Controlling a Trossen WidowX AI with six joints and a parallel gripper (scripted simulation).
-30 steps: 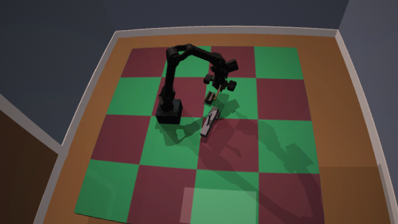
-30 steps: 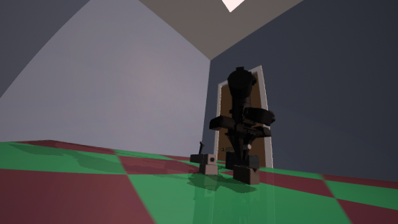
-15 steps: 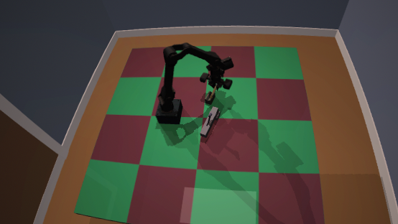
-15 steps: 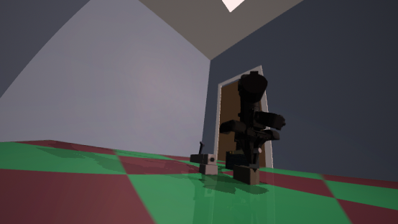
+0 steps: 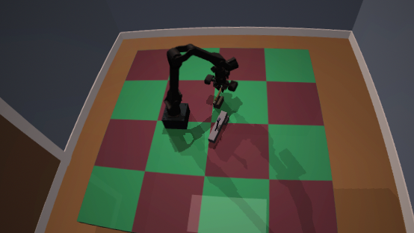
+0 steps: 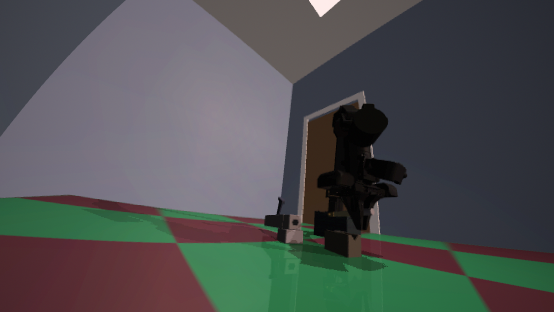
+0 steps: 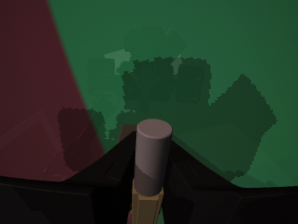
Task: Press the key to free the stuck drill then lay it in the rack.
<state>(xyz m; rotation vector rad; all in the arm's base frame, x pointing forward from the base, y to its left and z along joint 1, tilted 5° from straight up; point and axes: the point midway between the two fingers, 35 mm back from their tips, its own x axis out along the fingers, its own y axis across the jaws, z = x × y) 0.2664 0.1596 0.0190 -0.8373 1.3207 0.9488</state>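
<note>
Now: the dark rack 5 cm to the right of my gripper tip, 3 cm below it and 2 cm behind it. Also, from my gripper tip: key (24 cm to the right, 3 cm above, 2 cm behind); grey holder block (23 cm to the right, 2 cm below, 2 cm behind); drill (3 cm to the right, 3 cm above, 2 cm behind).
</note>
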